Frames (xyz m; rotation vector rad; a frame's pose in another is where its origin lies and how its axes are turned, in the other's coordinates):
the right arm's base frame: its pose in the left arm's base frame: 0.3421 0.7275 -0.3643 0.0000 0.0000 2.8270
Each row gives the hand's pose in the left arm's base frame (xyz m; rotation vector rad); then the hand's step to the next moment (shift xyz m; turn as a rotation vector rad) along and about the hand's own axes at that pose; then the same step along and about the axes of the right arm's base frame.
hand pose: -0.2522 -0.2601 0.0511 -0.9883 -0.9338 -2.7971
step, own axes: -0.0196 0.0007 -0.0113 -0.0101 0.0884 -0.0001
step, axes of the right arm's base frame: -0.0121 0.0066 -0.0180 -0.0490 0.0620 0.0409
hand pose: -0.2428 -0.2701 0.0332 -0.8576 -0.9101 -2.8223
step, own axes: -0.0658 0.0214 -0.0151 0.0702 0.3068 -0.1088
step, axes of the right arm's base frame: -0.0605 0.0155 -0.0334 -0.0496 0.3049 0.1243
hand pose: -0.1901 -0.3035 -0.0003 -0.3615 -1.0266 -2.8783
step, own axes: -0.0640 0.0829 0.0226 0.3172 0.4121 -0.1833
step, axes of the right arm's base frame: -0.0901 0.0245 0.0526 0.1400 0.4973 0.1928
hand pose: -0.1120 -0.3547 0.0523 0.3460 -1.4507 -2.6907
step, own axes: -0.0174 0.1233 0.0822 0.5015 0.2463 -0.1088
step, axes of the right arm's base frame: 0.0079 0.0008 0.1490 0.3568 0.4389 0.0639
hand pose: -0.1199 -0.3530 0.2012 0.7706 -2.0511 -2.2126
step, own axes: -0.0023 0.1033 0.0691 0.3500 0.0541 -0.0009
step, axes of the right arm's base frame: 0.0684 -0.0318 0.0988 0.2675 0.2226 -0.0657
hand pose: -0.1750 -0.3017 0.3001 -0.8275 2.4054 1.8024
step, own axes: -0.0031 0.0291 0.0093 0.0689 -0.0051 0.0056
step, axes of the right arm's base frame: 0.0164 -0.0106 0.0237 0.0486 0.0402 -0.0288
